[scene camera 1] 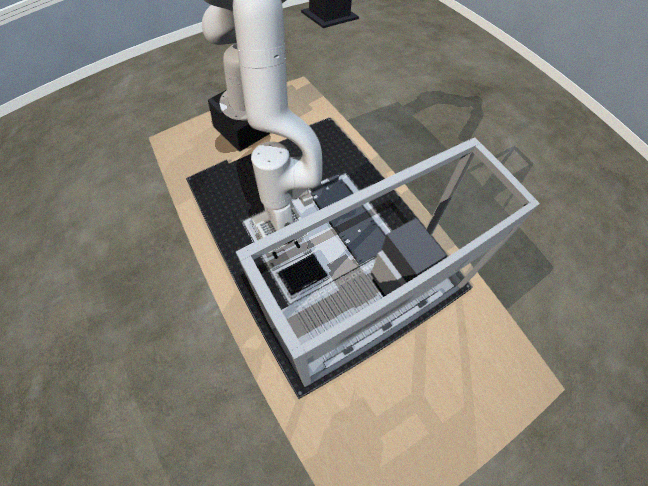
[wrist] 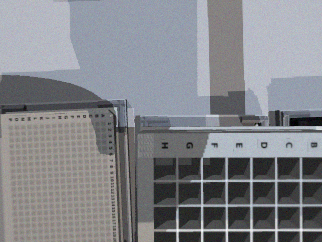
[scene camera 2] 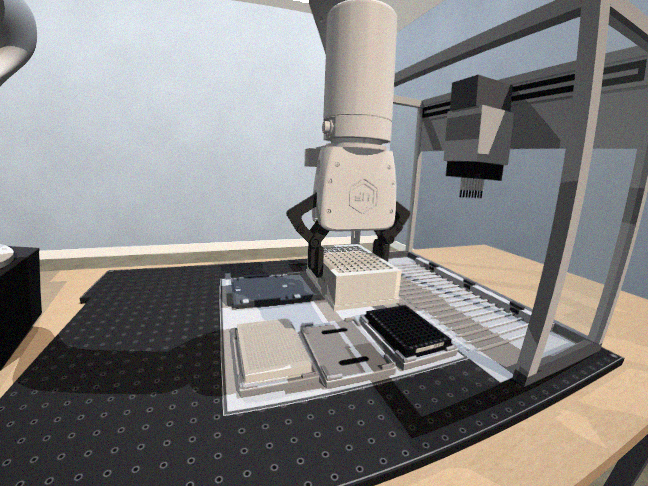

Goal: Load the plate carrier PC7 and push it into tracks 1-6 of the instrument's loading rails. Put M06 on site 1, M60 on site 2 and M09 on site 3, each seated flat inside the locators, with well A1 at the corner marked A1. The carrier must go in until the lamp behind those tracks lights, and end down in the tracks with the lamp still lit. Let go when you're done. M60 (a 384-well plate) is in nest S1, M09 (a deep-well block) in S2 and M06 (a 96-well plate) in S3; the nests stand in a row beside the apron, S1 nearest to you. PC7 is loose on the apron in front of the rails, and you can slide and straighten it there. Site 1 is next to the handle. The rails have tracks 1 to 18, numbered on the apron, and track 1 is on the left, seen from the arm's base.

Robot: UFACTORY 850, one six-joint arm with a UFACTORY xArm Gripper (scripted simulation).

Labels:
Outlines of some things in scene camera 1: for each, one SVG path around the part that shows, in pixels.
A dark grey carrier PC7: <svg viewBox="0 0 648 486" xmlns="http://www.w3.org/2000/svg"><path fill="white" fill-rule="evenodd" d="M363 205L329 222L359 265L374 256L377 257L377 254L382 251L382 245L386 236ZM338 175L322 181L318 187L311 189L312 193L310 194L320 210L354 194L342 179L339 180Z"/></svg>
A black 96-well plate M06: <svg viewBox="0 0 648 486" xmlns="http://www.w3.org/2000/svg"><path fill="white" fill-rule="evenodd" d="M314 254L279 271L278 274L291 296L327 276Z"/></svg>

